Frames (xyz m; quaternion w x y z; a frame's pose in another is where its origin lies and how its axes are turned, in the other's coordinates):
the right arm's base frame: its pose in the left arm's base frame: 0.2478 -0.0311 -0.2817 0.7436 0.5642 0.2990 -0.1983
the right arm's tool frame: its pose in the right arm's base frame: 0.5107 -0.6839 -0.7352 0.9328 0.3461 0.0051 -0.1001
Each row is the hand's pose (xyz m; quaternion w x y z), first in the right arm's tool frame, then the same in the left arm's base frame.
Working: the right arm's tool frame: its pose in the left arm's base frame: 0.0322 0.5000 -1.2515 0.4770 0.7548 0.2706 -0.3600

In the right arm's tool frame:
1: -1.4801 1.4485 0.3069 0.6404 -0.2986 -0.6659 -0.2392
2: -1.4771 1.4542 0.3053 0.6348 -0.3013 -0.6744 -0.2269
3: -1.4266 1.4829 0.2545 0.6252 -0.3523 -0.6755 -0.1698
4: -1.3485 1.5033 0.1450 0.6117 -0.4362 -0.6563 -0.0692
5: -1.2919 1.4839 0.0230 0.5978 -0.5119 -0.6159 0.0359
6: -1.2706 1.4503 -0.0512 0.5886 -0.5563 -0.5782 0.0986
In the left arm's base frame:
1: 0.1540 -0.4542 0.6080 0.6249 0.0365 0.1437 -0.7665
2: 0.1605 -0.4548 0.6091 0.6310 0.0312 0.1298 -0.7642
3: 0.2266 -0.4165 0.5982 0.6857 0.0147 0.1019 -0.7206
4: 0.3196 -0.3194 0.5776 0.7737 -0.0014 0.0617 -0.6306
5: 0.3734 -0.1964 0.5569 0.8511 -0.0050 0.0252 -0.5244
6: 0.3820 -0.1137 0.5433 0.8926 -0.0026 0.0093 -0.4508

